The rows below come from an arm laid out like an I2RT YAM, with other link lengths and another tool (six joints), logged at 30 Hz.
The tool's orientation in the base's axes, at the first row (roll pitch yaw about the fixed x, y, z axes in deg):
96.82 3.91 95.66
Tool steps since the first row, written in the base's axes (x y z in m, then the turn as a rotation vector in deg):
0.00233 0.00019 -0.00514 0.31 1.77 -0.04
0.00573 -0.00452 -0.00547 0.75 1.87 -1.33
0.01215 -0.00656 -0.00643 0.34 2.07 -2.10
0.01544 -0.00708 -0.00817 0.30 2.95 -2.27
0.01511 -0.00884 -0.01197 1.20 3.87 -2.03
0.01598 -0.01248 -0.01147 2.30 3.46 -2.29
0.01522 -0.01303 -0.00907 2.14 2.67 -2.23
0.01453 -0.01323 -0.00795 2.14 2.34 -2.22
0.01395 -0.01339 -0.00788 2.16 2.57 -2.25
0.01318 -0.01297 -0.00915 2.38 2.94 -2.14
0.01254 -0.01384 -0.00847 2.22 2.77 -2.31
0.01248 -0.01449 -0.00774 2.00 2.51 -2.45
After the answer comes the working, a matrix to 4 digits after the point.
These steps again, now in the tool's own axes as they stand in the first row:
0.00031 -0.00482 0.00293 1.73 0.13 0.47
-0.00468 -0.00514 0.00591 1.87 -1.09 1.07
-0.00727 -0.00553 0.01219 2.16 -1.88 0.77
-0.00799 -0.00693 0.01560 3.05 -1.98 0.83
-0.00945 -0.01087 0.01557 3.86 -1.57 1.77
-0.01318 -0.01057 0.01604 3.36 -1.74 2.86
-0.01382 -0.00832 0.01495 2.59 -1.76 2.62
-0.01402 -0.00730 0.01412 2.26 -1.78 2.59
-0.01413 -0.00731 0.01353 2.49 -1.78 2.63
-0.01355 -0.00862 0.01295 2.83 -1.62 2.87
-0.01440 -0.00809 0.01216 2.69 -1.82 2.72
-0.01509 -0.00742 0.01196 2.46 -2.01 2.49

The tool's axes in the first row as the columns of a matrix, in the base's axes (rounded; the answer above uses it unrounded):
-0.0984 0.1115 0.9889
0.9928 0.0791 0.0899
-0.0682 0.9906 -0.1185

